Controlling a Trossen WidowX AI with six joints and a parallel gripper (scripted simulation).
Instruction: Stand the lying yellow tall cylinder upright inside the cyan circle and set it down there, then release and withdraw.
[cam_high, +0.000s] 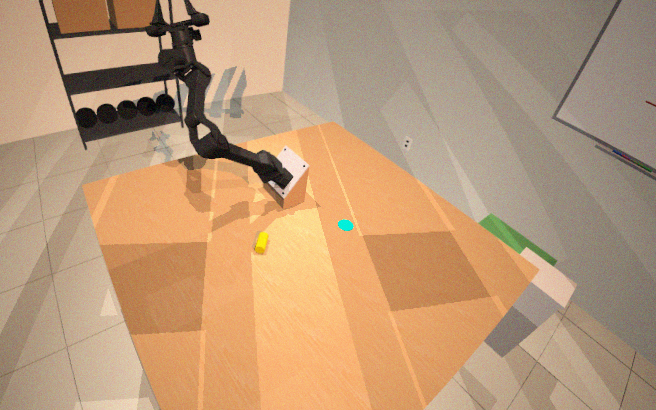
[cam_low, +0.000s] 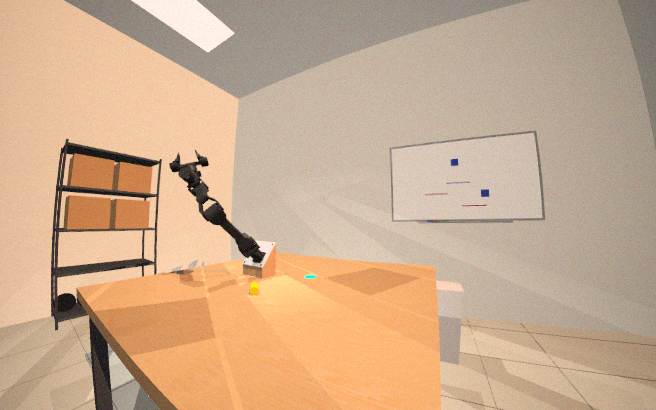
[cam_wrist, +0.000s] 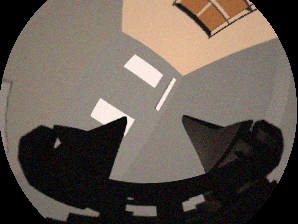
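My gripper tip is now 49 cm short of the yellow cylinder, 7 cm to the right of it and 65 cm above it. From my gripper tip the other things lie so: cyan circle (56 cm ahead, 39 cm to the left, 66 cm below).
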